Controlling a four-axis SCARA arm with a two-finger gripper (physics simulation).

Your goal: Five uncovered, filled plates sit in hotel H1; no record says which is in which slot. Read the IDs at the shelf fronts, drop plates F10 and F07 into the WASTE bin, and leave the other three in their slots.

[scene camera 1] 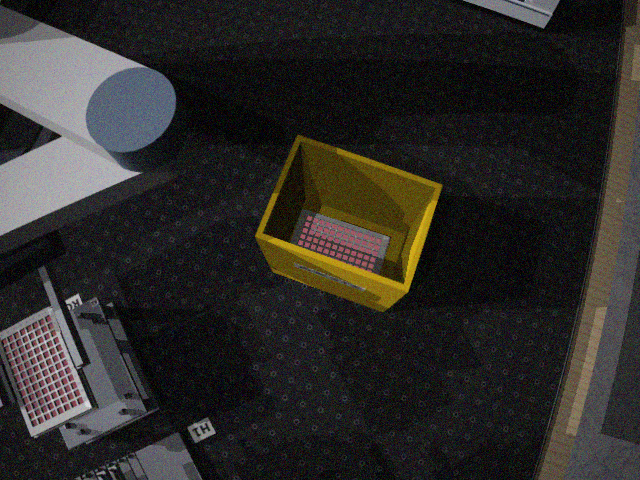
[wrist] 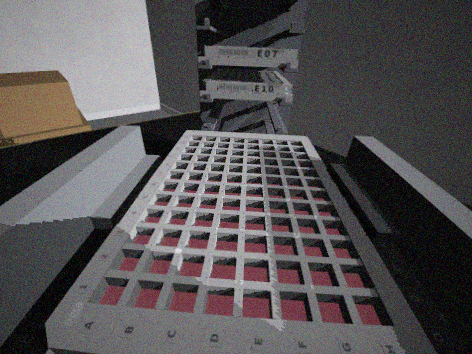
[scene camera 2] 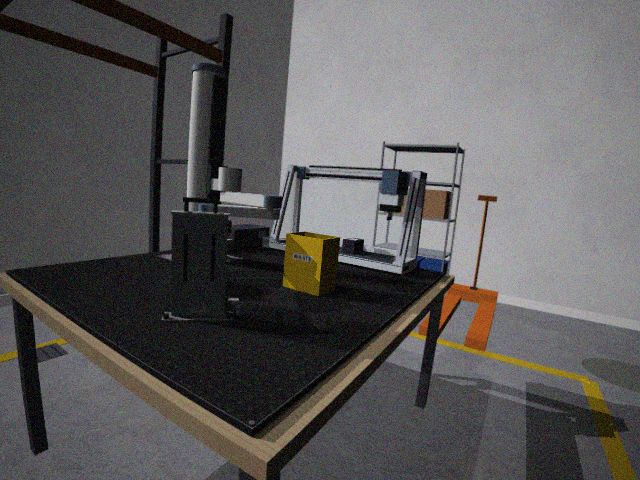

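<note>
My gripper is shut on a pale, uncovered plate with red-filled wells. It holds the plate level, its long sides between the two fingers; its ID does not show. Beyond it in the wrist view, a plate marked E07 sits above a plate marked E10 in a rack. Part of hotel H1 shows at the bottom of scene camera 1, beside its H1 label; its slots are mostly hidden. The yellow WASTE bin stands upright with a red-filled plate at its bottom.
A grey slotted stand is right of the held plate in scene camera 1. The white arm reaches in from the left. In scene camera 2, a tall dark tower stands left of the bin and a gantry frame behind it.
</note>
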